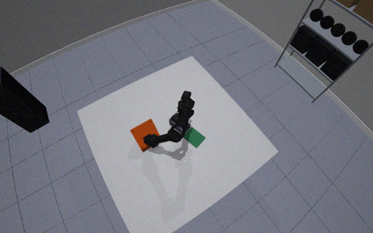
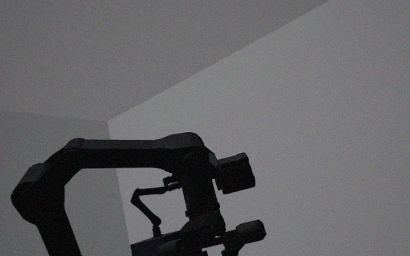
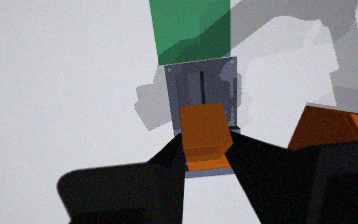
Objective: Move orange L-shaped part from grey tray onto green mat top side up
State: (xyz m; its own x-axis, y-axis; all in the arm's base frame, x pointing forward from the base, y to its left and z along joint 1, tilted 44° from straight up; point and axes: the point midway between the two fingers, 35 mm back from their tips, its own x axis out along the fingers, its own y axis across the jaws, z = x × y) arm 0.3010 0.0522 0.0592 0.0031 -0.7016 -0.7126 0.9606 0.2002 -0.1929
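Right now my gripper tip is 2 cm short of the green mat, 14 cm to the left of it and 15 cm above it. The rest, counted from my gripper tip: orange L-shaped part 2 cm behind, 3 cm to the left, 3 cm below.
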